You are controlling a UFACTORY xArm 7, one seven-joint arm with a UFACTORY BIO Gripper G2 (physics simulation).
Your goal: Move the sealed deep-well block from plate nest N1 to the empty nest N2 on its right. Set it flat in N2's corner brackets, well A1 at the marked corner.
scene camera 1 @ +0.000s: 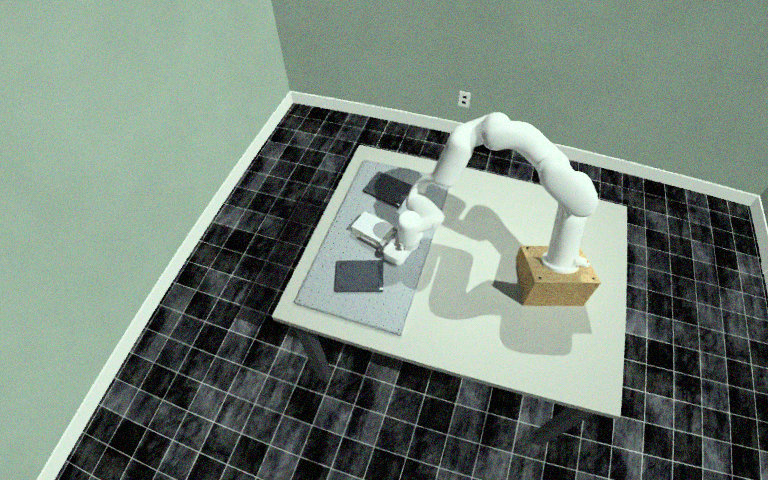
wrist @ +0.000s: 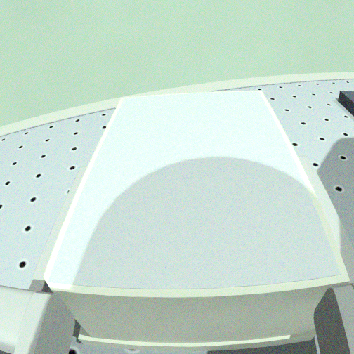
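Where they show: hand, its tool point: (scene camera 1: 374,230); arm's base, origin of its link: (scene camera 1: 560,262).
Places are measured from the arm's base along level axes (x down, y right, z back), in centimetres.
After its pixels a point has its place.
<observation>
The white sealed deep-well block (scene camera 1: 370,226) @[z -65.4, x 6.4, y -11.5 cm] (wrist: 200,130) is held above the perforated mat, between two dark nests and apart from both. It looks about level. My gripper (scene camera 1: 386,243) (wrist: 191,316) is shut on its near end, one finger on each side. One dark nest (scene camera 1: 357,276) @[z -60.3, x 9.4, y -30.3 cm] lies at the front of the mat, with a small light mark at its right front corner. The other dark nest (scene camera 1: 386,187) @[z -70.3, x 9.4, y 10.0 cm] (wrist: 349,100) lies at the back, at the right edge in the wrist view. No nest labels or well A1 can be read.
The grey perforated mat (scene camera 1: 368,315) @[z -50.2, x 10.6, y -40.9 cm] (wrist: 55,187) lies along the left side of the pale table (scene camera 1: 509,362) @[z -3.1, x 11.8, y -34.7 cm]. The arm's wooden base block (scene camera 1: 555,291) @[z 1.7, x 1.6, y -10.1 cm] stands on the table's right side. The arm arches over the table between them. Green walls stand beyond the left and back edges.
</observation>
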